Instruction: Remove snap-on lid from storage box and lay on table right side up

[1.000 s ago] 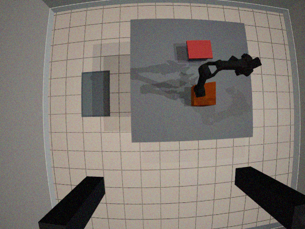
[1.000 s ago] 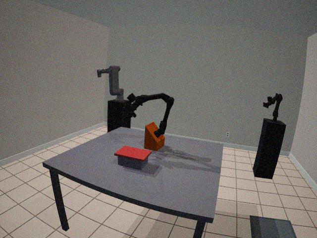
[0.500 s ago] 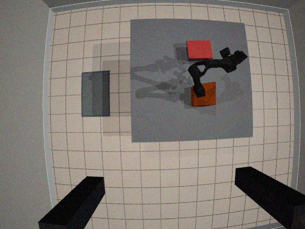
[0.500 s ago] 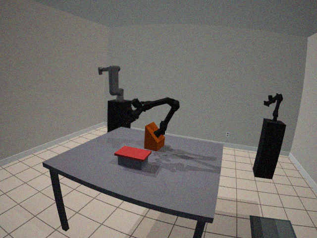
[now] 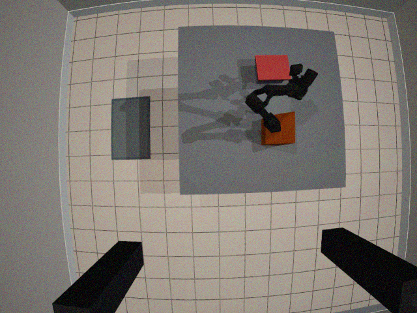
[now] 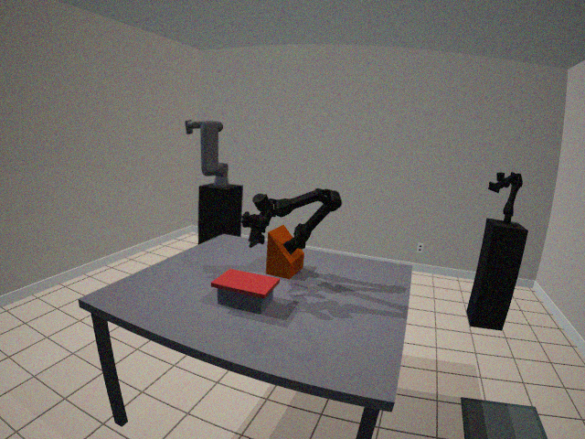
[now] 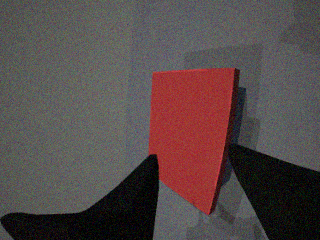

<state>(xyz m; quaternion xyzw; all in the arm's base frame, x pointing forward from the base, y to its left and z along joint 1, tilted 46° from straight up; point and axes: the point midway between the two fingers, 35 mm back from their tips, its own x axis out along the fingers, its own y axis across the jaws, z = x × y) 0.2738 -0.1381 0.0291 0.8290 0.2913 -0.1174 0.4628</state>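
My gripper tip is now 120 mm short of the red lid, 50 mm to the right of it and 120 mm above it. Round my gripper tip: grey-blue storage box: 120 mm ahead, 50 mm to the left, 170 mm below.
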